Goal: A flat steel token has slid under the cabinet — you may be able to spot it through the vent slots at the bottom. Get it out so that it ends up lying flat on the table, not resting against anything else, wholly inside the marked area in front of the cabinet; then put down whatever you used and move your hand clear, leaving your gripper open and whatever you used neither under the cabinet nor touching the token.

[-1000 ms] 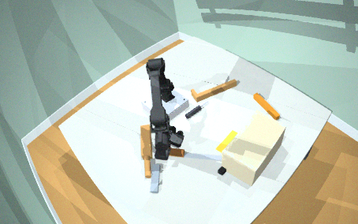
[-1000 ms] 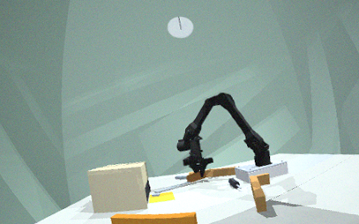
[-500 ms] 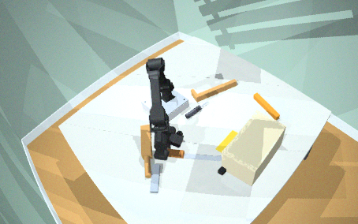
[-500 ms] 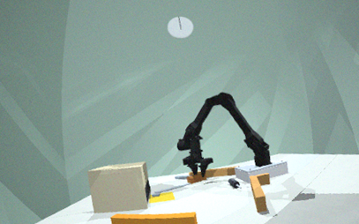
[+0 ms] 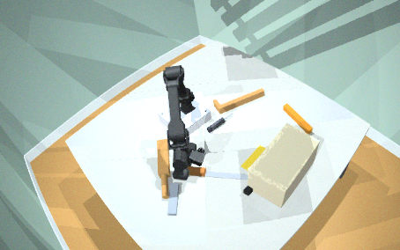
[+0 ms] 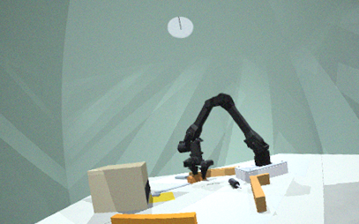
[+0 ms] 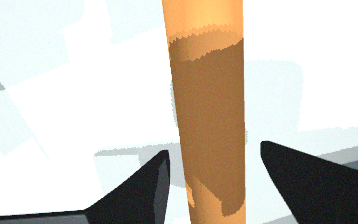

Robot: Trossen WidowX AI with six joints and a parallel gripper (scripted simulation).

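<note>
The orange paddle is 9 cm to the right of my gripper tip, 6 cm behind it and 1 cm above it. The rest, counted from my gripper tip: orange bar (60 cm to the left, 14 cm ahead, 1 cm above); then grey flat bar (14 cm to the right, 8 cm ahead).
</note>
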